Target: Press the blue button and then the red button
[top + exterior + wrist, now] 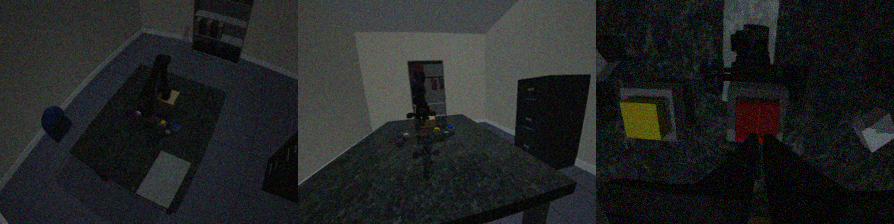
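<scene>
Now: the red button 3 cm below my gripper tip. Also, from my gripper tip: pale block (12 cm to the right, 5 cm below); then yellow button (9 cm to the left, 3 cm below, 1 cm behind); then purple button (14 cm to the right, 6 cm ahead, 3 cm below).
</scene>
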